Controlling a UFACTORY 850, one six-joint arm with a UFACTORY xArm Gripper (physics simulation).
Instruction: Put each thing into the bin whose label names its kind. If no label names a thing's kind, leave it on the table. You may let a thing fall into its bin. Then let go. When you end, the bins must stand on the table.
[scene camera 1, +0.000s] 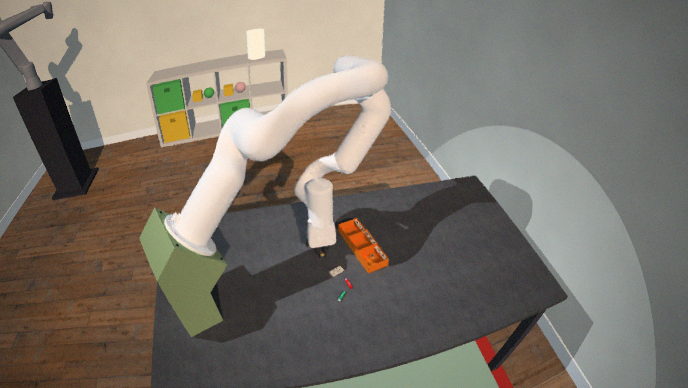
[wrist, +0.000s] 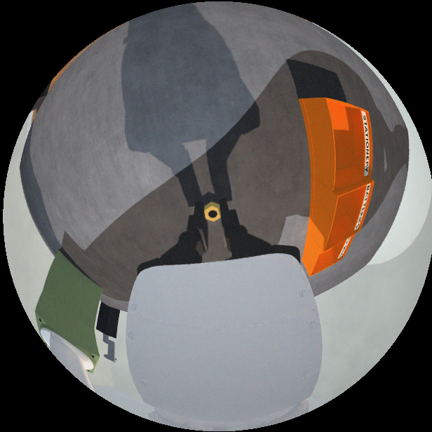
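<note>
My gripper (scene camera 1: 320, 251) (wrist: 212, 211) points down and is shut on a brass hex nut (scene camera 1: 322, 255) (wrist: 212, 214), low over the table left of the bins. Whether the nut touches the table I cannot tell. The joined orange bins (scene camera 1: 378, 266) (wrist: 319, 150) stand on the table. In the wrist view, labels read STATIONERY (wrist: 366, 145) and BATTERIES (wrist: 363, 206); a third is too cut off to read. A small thing (scene camera 1: 372, 256) lies in the near bin. A pale flat piece (scene camera 1: 336, 271), a red cylinder (scene camera 1: 348, 283) and a green cylinder (scene camera 1: 342, 296) lie on the table.
The dark table (scene camera 1: 440, 310) carries the green arm base (scene camera 1: 192, 285) (wrist: 67, 300) at its left end. A shelf unit (scene camera 1: 217, 65) with a white lamp (scene camera 1: 256, 44) stands by the back wall. A black pedestal (scene camera 1: 55, 135) with a grey arm stands at the far left.
</note>
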